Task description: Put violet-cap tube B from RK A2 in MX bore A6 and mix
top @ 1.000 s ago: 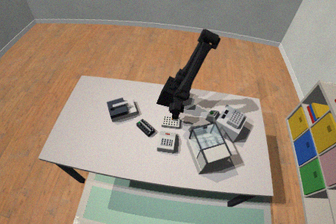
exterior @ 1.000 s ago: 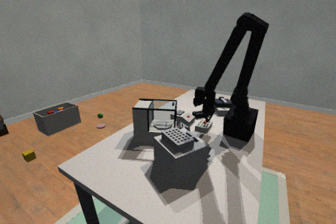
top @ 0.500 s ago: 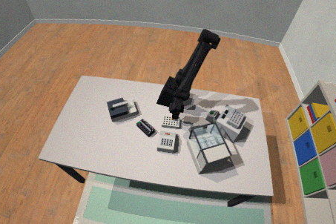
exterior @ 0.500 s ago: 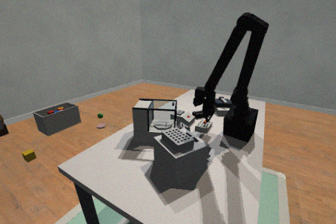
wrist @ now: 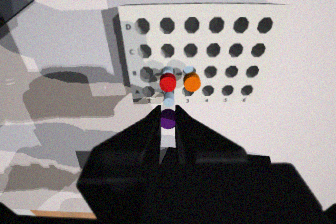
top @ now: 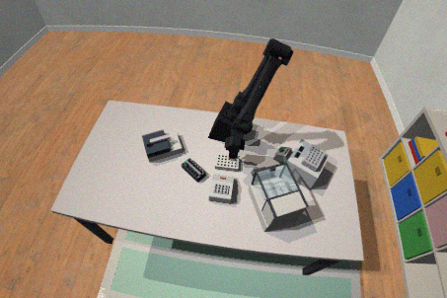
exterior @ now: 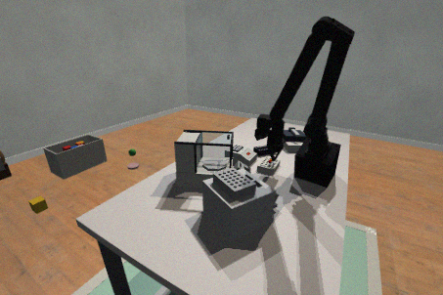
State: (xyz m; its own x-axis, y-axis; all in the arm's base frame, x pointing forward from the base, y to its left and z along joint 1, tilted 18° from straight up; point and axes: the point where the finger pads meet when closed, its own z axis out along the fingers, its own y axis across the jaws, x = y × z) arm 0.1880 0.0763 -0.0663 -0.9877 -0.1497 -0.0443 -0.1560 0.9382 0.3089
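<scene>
Now: the red-capped tube 40 mm below my hand and 20 mm ahead of it. From my hand the other things lie so: tube rack (50 mm below, 30 mm ahead, 20 mm to the right); then orange-capped tube (40 mm below, 20 mm to the right, 20 mm ahead); then tube B (20 mm below).
</scene>
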